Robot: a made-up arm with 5 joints. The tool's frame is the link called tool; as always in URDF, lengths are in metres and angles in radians. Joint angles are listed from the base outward. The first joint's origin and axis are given. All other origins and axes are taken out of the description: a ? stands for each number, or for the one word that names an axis. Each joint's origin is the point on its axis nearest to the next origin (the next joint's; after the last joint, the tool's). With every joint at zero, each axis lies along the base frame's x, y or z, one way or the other. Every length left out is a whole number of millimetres.
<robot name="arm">
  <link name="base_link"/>
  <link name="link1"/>
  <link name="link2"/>
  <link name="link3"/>
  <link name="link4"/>
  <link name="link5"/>
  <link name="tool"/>
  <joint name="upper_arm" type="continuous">
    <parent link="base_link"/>
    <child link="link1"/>
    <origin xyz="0 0 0.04" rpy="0 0 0"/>
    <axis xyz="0 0 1"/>
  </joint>
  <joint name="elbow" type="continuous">
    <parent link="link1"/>
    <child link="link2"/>
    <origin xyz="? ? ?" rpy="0 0 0"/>
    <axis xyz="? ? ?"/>
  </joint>
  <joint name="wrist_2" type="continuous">
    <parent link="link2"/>
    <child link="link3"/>
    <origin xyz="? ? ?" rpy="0 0 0"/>
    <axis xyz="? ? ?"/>
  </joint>
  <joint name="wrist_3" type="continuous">
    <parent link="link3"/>
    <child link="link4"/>
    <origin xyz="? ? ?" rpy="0 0 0"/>
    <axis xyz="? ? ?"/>
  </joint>
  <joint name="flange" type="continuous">
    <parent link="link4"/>
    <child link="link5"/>
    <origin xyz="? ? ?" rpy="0 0 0"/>
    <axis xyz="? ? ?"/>
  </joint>
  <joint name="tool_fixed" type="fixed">
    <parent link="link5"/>
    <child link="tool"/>
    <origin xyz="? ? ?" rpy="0 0 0"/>
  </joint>
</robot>
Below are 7 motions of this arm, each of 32 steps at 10 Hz.
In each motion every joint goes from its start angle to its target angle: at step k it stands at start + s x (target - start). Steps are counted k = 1, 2, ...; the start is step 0. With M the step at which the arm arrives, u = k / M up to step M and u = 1 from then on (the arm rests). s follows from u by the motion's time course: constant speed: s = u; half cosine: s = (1 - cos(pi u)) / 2; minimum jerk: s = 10 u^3 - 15 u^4 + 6 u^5.
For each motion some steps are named. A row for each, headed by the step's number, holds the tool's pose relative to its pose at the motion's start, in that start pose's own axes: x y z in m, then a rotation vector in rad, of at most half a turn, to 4 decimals.
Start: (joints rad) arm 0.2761 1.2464 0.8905 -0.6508 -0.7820
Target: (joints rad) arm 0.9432 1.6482 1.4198 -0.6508 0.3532
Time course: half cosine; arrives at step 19
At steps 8, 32:
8: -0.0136 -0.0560 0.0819 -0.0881 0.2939 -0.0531
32: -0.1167 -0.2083 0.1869 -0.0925 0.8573 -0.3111

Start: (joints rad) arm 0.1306 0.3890 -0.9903 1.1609 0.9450
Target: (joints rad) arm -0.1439 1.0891 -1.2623 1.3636 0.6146
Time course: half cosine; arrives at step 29
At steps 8, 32:
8: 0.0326 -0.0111 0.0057 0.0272 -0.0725 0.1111
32: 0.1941 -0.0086 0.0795 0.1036 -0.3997 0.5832

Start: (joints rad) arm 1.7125 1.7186 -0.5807 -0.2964 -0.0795
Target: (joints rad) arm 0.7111 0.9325 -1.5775 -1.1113 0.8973
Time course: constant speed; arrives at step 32
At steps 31, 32:
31: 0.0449 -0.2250 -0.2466 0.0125 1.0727 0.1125
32: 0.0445 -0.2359 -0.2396 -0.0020 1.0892 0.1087

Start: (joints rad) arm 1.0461 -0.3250 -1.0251 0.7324 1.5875
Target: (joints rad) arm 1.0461 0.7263 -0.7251 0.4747 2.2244
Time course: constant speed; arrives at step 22
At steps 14, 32:
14: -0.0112 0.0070 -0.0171 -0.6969 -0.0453 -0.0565
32: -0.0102 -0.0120 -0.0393 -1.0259 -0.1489 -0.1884

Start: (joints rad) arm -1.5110 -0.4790 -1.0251 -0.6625 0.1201
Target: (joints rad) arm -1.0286 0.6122 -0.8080 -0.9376 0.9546
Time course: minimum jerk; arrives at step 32
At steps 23, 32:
23: -0.4315 0.4835 -0.1997 -0.8290 0.5937 0.9873
32: -0.5401 0.4997 -0.2177 -1.0080 0.6154 1.0982

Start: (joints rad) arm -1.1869 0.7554 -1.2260 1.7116 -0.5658
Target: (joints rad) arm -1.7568 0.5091 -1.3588 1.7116 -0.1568
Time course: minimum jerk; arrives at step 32
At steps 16, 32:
16: -0.0871 0.0002 -0.0484 0.0840 0.1122 -0.2472
32: -0.1698 0.0327 -0.1111 0.2502 0.2462 -0.4757

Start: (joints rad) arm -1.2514 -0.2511 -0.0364 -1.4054 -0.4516
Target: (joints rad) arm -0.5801 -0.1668 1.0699 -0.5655 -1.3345
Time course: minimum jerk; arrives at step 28
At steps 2, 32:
2: -0.0006 0.0010 -0.0023 -0.0011 0.0012 -0.0002
32: -0.3531 0.3083 -0.2743 -0.7321 -0.0500 0.6611

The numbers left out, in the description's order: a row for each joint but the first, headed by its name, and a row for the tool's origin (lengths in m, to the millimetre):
elbow: xyz 0.045 0.239 0, axis 0 -1 0
wrist_2: xyz -0.092 0 0.023, axis -1 0 0
wrist_3: xyz 0 0.265 0.215, axis 0 0 -1
flange: xyz 0.294 -0.249 0, axis 0 1 0
tool: xyz 0.116 0 -0.042

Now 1 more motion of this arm.
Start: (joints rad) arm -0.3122 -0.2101 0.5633 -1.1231 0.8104
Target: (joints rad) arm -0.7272 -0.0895 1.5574 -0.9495 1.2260
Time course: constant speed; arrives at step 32
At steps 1, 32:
1: 0.0103 -0.0109 -0.0105 0.0071 0.0402 -0.0189
32: 0.1021 -0.2837 -0.4462 0.3118 1.3585 -0.4375

